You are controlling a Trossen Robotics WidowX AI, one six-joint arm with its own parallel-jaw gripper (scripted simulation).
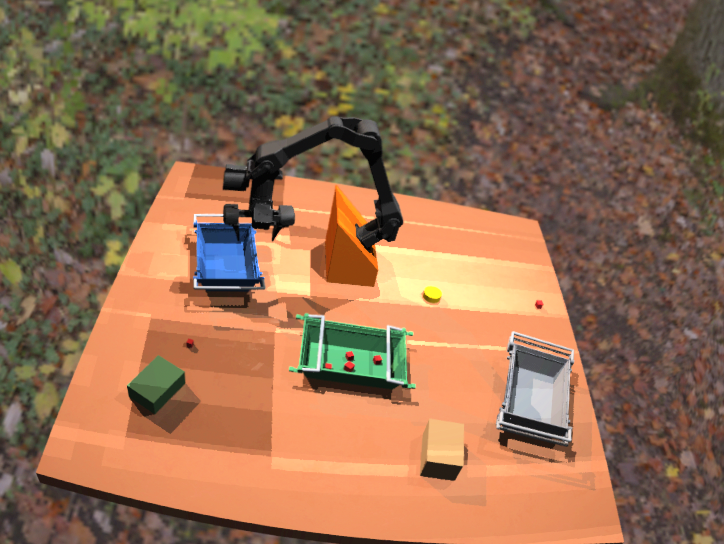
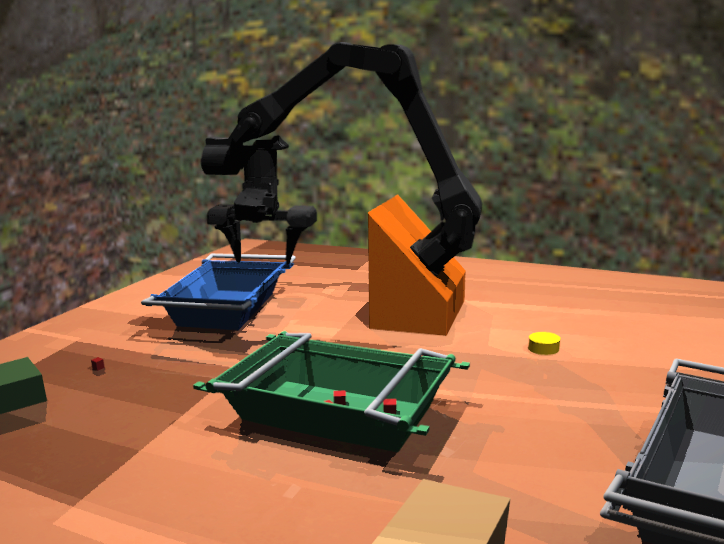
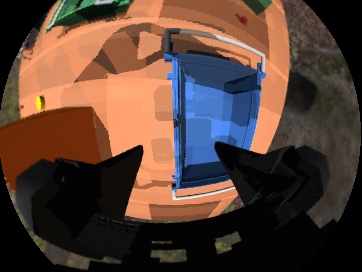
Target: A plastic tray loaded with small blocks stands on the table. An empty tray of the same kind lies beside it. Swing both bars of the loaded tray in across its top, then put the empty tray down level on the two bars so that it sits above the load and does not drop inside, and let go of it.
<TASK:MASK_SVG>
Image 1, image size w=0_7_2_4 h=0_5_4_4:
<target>my gripper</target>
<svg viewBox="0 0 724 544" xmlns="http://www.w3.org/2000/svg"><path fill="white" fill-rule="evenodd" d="M223 206L223 223L234 227L237 241L239 241L239 218L252 217L253 229L269 230L273 226L272 242L283 228L295 225L296 216L293 206L279 205L278 210L273 209L273 193L270 196L262 197L251 192L248 210L239 209L237 203L225 204Z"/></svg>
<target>blue tray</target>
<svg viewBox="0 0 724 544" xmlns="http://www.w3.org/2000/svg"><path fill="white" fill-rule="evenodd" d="M194 214L193 227L197 228L197 230L194 230L194 234L197 235L197 271L194 271L194 275L198 275L198 277L193 277L193 288L206 291L240 292L266 290L265 277L260 277L262 272L259 272L254 237L256 231L253 230L252 223L239 223L239 241L237 241L237 235L233 226L228 226L225 223L202 223L196 221L196 217L223 217L223 214Z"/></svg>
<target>tan box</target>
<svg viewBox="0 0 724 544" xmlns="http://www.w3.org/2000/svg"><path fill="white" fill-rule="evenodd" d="M429 419L422 435L420 476L455 481L464 466L464 424Z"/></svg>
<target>green box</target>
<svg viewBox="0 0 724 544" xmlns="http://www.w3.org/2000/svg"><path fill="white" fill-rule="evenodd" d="M159 355L127 385L128 396L153 414L156 414L186 383L184 370Z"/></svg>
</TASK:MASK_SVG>
